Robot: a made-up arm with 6 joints. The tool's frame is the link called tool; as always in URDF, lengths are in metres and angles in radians. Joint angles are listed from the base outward.
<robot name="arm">
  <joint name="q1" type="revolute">
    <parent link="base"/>
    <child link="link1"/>
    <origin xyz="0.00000 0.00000 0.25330" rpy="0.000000 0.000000 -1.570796"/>
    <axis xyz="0 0 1"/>
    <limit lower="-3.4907" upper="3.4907"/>
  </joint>
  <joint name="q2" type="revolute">
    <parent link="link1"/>
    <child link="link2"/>
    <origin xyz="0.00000 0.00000 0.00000" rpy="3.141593 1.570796 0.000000"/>
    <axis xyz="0 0 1"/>
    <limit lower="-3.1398" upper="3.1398"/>
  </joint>
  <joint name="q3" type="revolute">
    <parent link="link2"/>
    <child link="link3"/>
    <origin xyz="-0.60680 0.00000 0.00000" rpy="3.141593 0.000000 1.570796"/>
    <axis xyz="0 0 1"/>
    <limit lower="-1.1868" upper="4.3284"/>
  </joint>
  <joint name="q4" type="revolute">
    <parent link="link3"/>
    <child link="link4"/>
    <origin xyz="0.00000 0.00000 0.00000" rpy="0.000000 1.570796 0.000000"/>
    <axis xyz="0 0 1"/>
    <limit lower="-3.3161" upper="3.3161"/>
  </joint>
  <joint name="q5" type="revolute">
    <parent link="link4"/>
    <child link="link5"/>
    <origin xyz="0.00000 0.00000 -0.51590" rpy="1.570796 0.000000 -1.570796"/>
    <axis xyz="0 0 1"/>
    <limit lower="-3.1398" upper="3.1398"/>
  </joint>
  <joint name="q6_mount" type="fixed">
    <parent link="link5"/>
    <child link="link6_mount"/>
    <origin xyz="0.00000 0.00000 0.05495"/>
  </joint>
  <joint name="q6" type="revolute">
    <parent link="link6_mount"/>
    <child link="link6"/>
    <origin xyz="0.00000 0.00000 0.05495" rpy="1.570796 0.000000 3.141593"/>
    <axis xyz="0 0 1"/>
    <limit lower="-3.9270" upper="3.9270"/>
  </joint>
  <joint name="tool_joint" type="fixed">
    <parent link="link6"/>
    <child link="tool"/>
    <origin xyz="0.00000 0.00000 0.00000" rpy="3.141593 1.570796 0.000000"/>
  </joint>
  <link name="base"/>
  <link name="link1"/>
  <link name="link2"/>
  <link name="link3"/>
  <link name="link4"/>
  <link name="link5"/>
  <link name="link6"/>
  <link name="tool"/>
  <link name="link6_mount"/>
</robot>
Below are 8 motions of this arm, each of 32 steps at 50 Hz.
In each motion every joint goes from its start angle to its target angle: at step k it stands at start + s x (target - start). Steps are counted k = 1, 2, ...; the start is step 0. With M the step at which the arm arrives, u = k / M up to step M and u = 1 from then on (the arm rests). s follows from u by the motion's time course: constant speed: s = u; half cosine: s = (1 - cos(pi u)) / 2; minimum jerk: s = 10 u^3 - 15 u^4 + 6 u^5.
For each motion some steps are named. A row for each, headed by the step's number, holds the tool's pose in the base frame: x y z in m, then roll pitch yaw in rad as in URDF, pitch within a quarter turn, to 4 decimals.
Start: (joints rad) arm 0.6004 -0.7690 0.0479 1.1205 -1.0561 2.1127
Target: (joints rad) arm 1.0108 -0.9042 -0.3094 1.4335 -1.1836 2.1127
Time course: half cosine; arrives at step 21
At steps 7, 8, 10, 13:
7: -0.0761 -0.1169 1.1049 -2.8563 -0.0874 -0.2730
8: -0.0728 -0.1160 1.0969 -2.8768 -0.0856 -0.2639
10: -0.0660 -0.1137 1.0792 -2.9212 -0.0843 -0.2439
13: -0.0568 -0.1093 1.0511 -2.9881 -0.0883 -0.2125

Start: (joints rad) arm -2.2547 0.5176 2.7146 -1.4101 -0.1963 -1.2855
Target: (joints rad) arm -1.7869 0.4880 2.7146 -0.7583 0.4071 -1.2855
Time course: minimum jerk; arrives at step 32
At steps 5, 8, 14, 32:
5: -0.0680 -0.0541 1.2621 -0.2158 -0.9537 0.5945
8: -0.0684 -0.0509 1.2616 -0.3272 -0.9597 0.7068
14: -0.0713 -0.0384 1.2585 -0.7391 -0.9184 1.1200
32: -0.0843 -0.0120 1.2442 -1.3289 -0.5854 1.6875

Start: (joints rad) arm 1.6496 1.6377 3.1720 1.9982 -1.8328 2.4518
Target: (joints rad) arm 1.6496 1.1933 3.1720 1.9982 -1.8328 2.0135
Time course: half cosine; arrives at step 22
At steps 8, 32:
8: -0.0815 0.4529 0.7958 -2.2347 0.2997 -0.3239
32: -0.0665 0.2632 0.9109 -1.6093 0.4078 -0.2138

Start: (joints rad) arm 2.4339 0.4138 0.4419 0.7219 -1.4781 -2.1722
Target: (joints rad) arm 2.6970 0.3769 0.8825 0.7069 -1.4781 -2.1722
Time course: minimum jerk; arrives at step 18
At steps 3, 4, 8, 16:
3: -0.5255 0.5489 0.9049 0.7729 0.8372 1.0620
4: -0.5292 0.5414 0.9152 0.8016 0.8339 1.0941
8: -0.5491 0.4791 0.9942 1.0173 0.7946 1.3362
16: -0.5426 0.3532 1.1274 1.3590 0.6686 1.7250

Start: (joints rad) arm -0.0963 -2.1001 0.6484 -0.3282 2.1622 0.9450
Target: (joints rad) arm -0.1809 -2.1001 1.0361 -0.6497 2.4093 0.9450
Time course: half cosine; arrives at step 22
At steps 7, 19, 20, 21, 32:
7: -1.0081 0.0154 0.1424 -1.8530 1.0774 -0.8347
19: -1.0374 0.0958 0.0239 -1.7443 0.5963 -0.6838
20: -1.0378 0.0986 0.0196 -1.7442 0.5796 -0.6820
21: -1.0380 0.1003 0.0170 -1.7441 0.5695 -0.6810
32: -1.0381 0.1009 0.0162 -1.7442 0.5661 -0.6807

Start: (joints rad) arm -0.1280 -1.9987 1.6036 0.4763 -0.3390 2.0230
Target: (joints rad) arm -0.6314 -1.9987 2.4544 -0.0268 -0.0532 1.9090
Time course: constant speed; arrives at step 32
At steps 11, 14, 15, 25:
11: -0.8964 0.1685 -0.3753 0.9037 0.5216 2.9228
14: -0.8621 0.1999 -0.3990 0.9567 0.6247 2.8597
15: -0.8501 0.2096 -0.4064 0.9740 0.6593 2.8390
25: -0.7189 0.2865 -0.4680 1.1402 1.0100 2.6384

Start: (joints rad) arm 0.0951 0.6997 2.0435 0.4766 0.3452 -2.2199
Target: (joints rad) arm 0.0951 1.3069 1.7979 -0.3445 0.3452 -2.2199
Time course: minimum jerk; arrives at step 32
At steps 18, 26, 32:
18: 0.8946 -0.0250 0.9171 2.2702 -1.1635 0.0702
26: 1.0473 -0.0054 0.6624 2.6254 -0.8571 -0.0605
32: 1.0633 -0.0025 0.6221 2.6668 -0.8104 -0.0715

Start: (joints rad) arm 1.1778 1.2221 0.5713 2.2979 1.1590 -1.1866
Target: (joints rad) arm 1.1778 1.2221 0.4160 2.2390 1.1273 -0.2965
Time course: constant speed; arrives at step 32
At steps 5, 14, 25, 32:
5: 0.3257 0.9743 0.2028 0.0305 0.8075 2.8354
14: 0.3228 0.9637 0.1841 -0.1668 0.7955 2.8576
25: 0.3188 0.9498 0.1619 -0.4090 0.7807 2.8829
32: 0.3161 0.9403 0.1481 -0.5636 0.7713 2.8980

